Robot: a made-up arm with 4 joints. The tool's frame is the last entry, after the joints.
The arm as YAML. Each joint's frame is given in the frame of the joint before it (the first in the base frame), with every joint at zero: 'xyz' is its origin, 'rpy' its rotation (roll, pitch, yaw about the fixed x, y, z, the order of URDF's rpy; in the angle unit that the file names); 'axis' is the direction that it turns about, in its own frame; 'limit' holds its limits. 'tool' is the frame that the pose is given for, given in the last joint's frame.
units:
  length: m
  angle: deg
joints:
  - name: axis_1
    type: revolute
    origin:
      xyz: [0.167, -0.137, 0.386]
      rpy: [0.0, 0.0, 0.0]
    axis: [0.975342, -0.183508, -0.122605]
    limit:
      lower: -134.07
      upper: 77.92
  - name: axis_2
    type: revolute
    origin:
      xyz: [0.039, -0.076, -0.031]
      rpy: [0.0, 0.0, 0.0]
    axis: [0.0, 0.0, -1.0]
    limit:
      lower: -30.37
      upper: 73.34
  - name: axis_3
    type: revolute
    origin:
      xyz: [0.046, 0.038, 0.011]
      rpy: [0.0, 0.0, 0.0]
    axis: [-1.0, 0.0, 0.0]
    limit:
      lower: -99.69
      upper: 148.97
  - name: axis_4
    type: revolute
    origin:
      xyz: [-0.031, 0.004, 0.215]
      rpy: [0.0, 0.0, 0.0]
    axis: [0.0, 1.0, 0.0]
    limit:
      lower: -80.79
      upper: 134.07
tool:
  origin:
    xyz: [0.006, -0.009, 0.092]
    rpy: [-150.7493, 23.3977, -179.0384]
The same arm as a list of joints. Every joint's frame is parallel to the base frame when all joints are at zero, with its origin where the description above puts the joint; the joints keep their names.
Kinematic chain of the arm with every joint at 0, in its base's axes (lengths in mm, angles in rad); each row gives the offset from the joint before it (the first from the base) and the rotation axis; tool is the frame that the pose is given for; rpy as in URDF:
axis_1: xyz 167 -137 386 axis 0.975342 -0.183508 -0.122605
axis_2: xyz 39 -76 -31 axis -z
axis_3: xyz 46 38 11 axis -x
axis_4: xyz -31 4 215 axis +y
tool: xyz 6 -9 92 rpy -2.6311 0.4084 -3.1248
Joint limits (rad, base to tool): -2.34..1.36 -0.5301..1.28 -1.7399..2.6 -1.4101..2.34

